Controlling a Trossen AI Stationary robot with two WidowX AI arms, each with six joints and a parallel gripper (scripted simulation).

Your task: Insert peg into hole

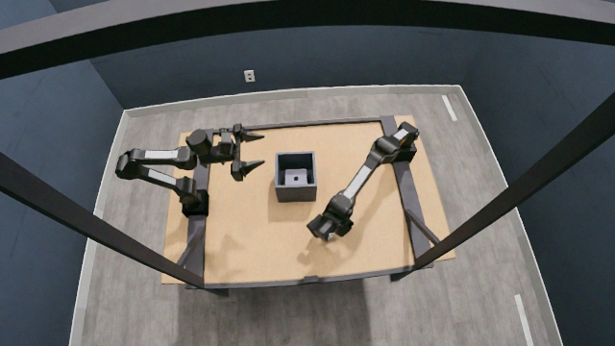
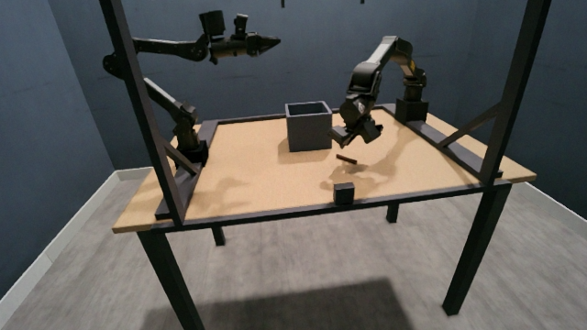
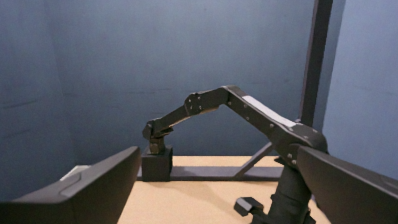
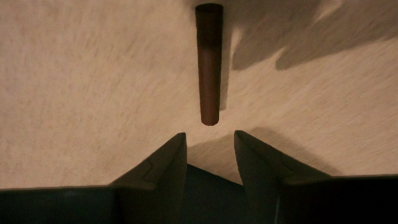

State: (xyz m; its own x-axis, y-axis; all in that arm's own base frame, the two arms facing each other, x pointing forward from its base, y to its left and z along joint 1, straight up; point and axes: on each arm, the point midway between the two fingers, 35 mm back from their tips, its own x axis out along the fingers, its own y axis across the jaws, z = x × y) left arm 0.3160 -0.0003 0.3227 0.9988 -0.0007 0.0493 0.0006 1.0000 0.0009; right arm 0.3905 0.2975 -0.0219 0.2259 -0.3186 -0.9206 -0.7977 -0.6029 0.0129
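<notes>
Now: right hand 70 mm above the dark brown peg. The rest, counted from my right hand: light plate (200 mm ahead, 60 mm to the left, 40 mm below).
</notes>
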